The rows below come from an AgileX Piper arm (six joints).
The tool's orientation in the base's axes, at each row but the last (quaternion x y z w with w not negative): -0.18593, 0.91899, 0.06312, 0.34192; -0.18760, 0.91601, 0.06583, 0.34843; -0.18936, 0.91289, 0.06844, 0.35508; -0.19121, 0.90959, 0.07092, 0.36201
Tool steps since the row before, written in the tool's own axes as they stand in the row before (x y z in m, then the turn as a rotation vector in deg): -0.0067, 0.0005, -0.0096, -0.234, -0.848, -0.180; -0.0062, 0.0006, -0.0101, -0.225, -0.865, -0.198; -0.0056, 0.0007, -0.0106, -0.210, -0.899, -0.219; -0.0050, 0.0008, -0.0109, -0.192, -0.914, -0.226
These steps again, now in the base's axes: -0.0013, 0.0001, 0.0116, 0.381, -0.757, 0.298; -0.0022, -0.0001, 0.0117, 0.370, -0.779, 0.306; -0.0031, -0.0004, 0.0116, 0.360, -0.821, 0.312; -0.0039, -0.0007, 0.0114, 0.350, -0.841, 0.305
